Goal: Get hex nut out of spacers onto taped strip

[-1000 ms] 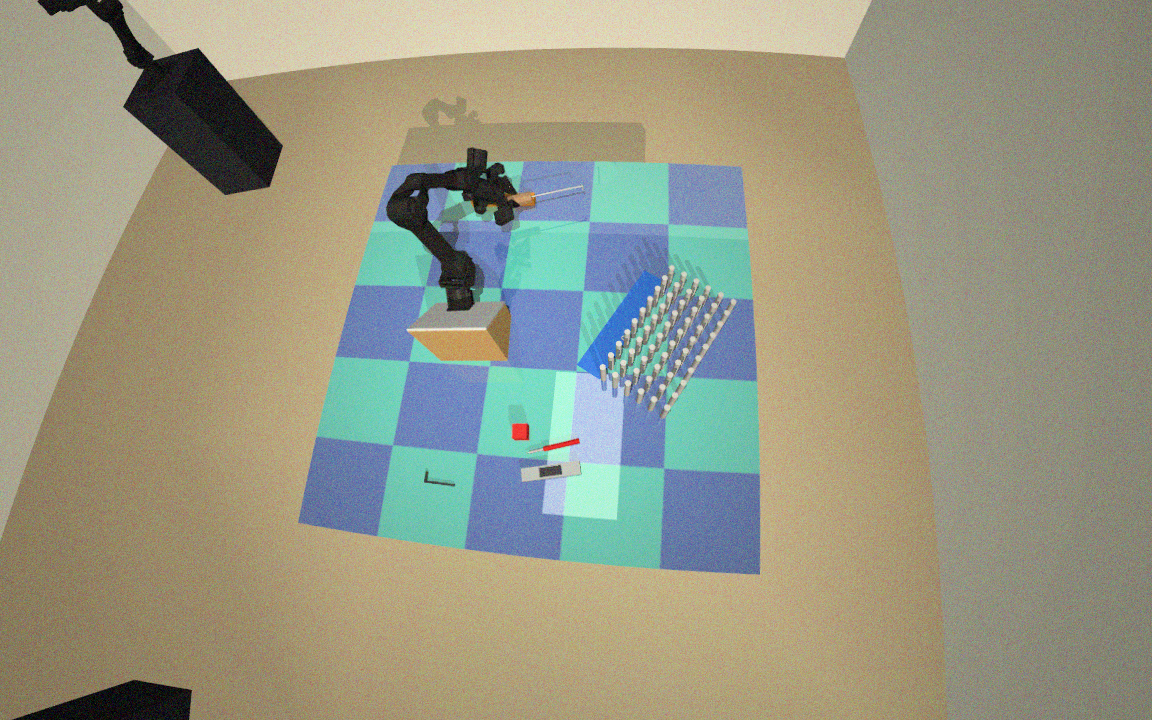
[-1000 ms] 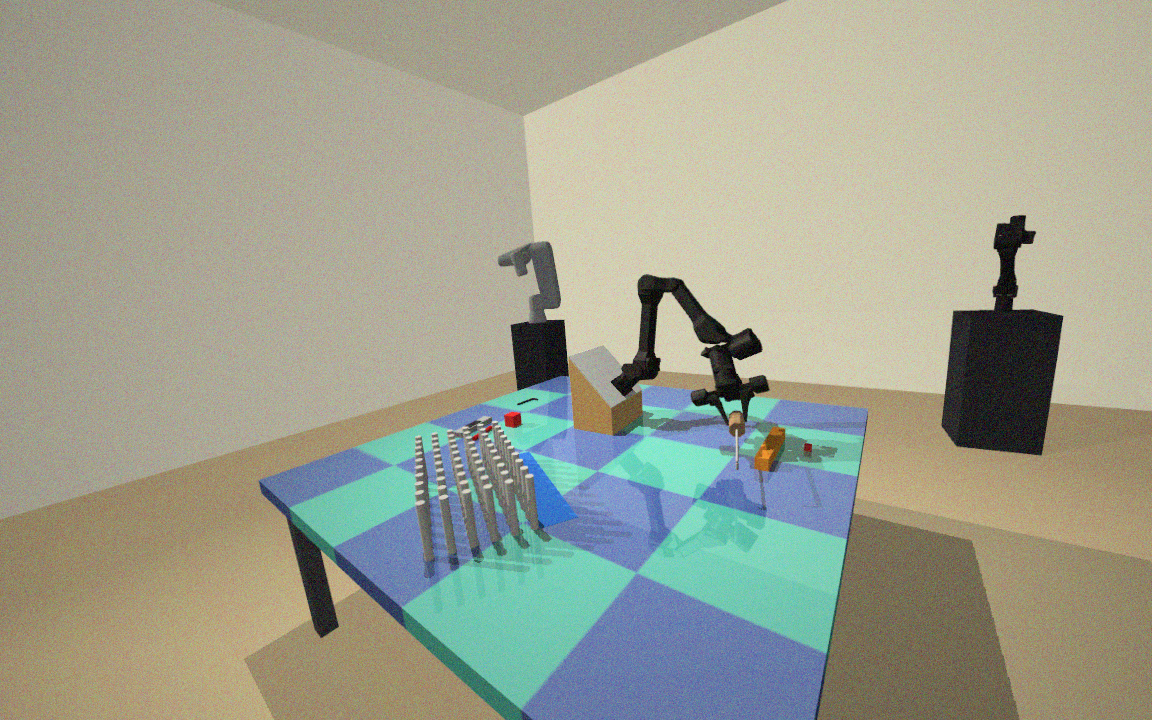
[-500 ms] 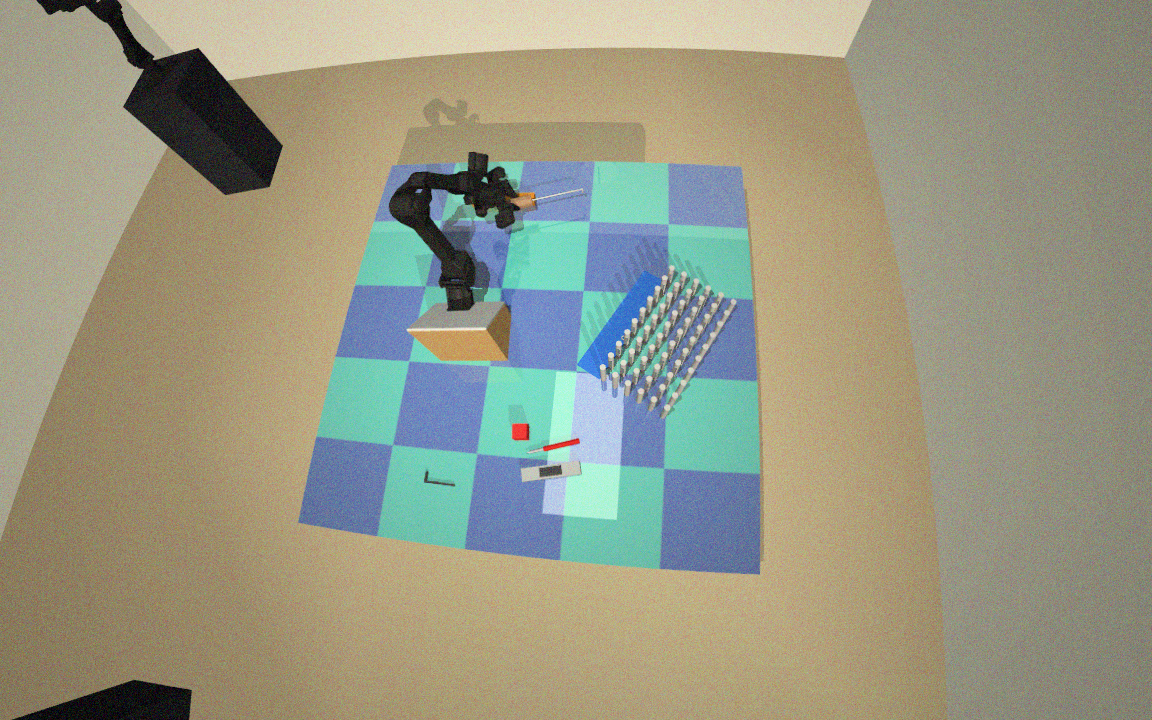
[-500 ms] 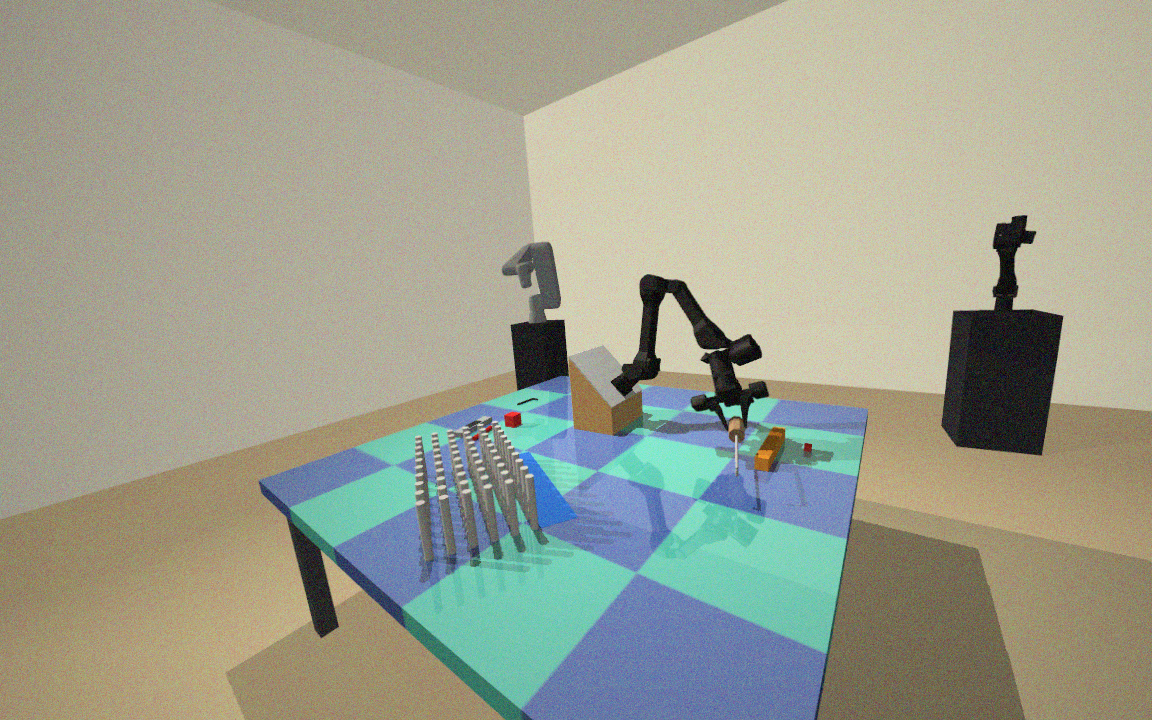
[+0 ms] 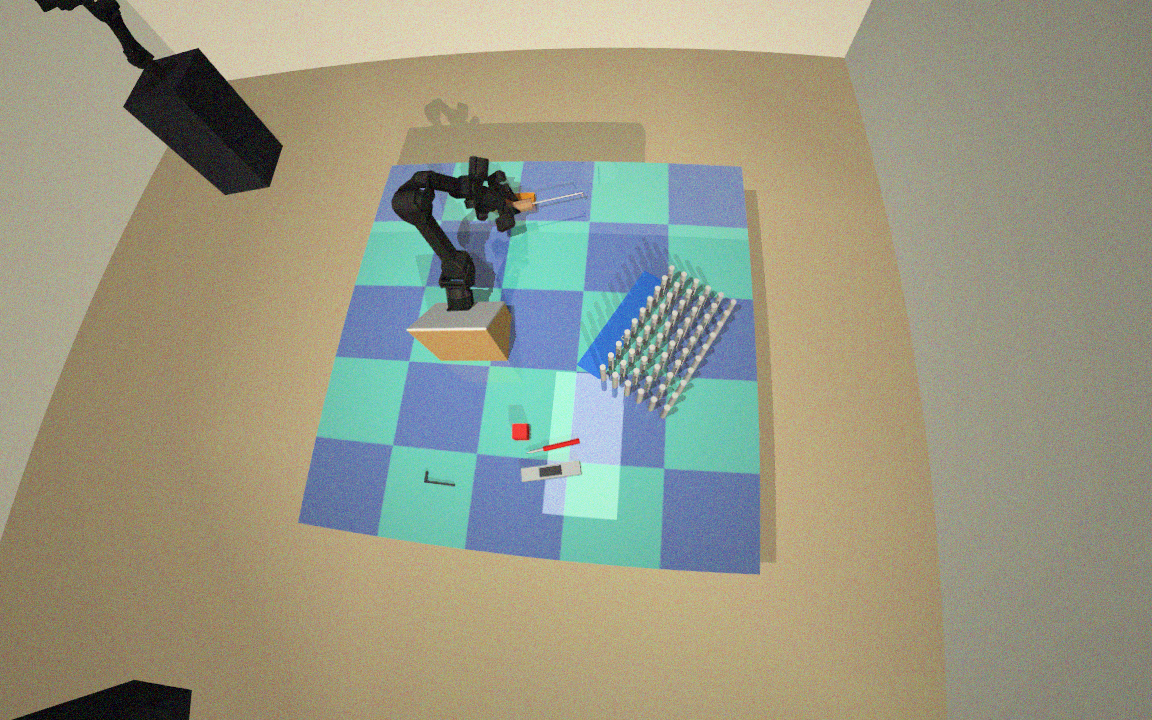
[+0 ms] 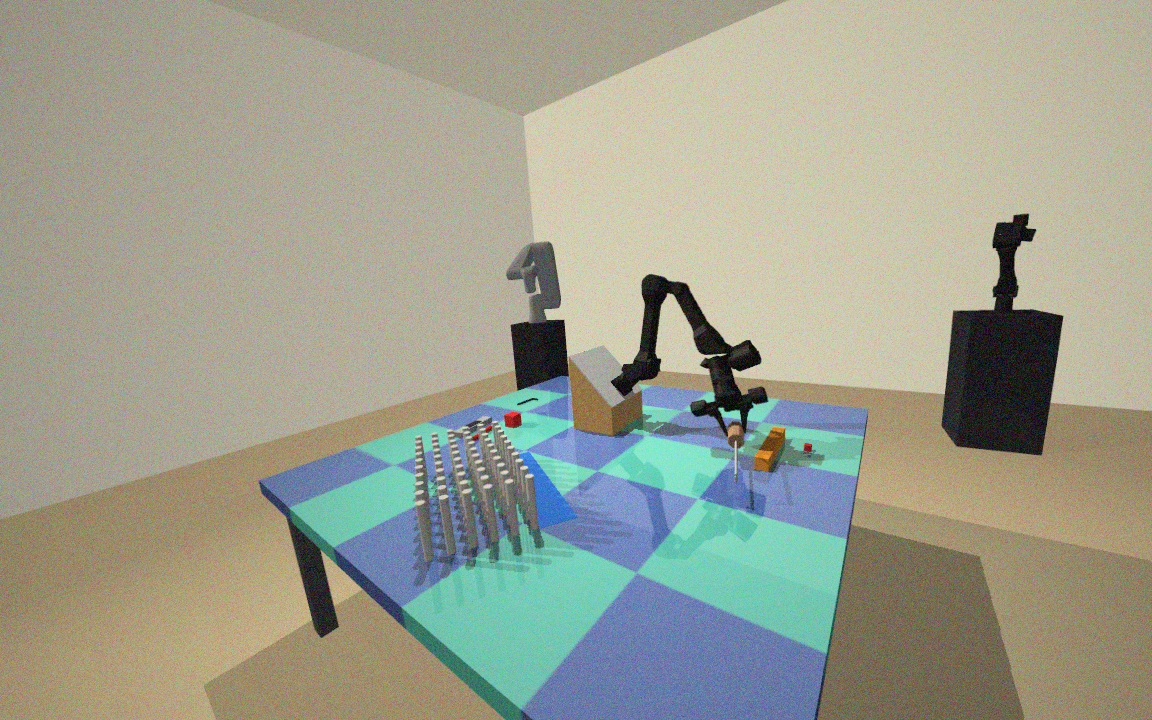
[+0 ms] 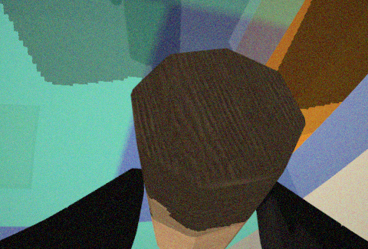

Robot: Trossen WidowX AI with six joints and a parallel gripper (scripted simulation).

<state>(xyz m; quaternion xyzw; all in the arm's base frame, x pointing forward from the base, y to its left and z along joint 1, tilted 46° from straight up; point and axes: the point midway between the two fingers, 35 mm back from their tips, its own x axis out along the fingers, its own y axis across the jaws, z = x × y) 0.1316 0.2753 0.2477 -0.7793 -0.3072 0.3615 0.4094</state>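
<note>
My gripper tip is now 70 mm to the right of the orange block, 70 mm past it and 50 mm above it. Round my gripper tip: small red cube (160 mm to the left, 110 mm behind, 60 mm below); blue taped strip (400 mm to the right, 310 mm ahead, 60 mm below); wooden-handled pick (100 mm ahead, 20 mm to the left, 10 mm below).
</note>
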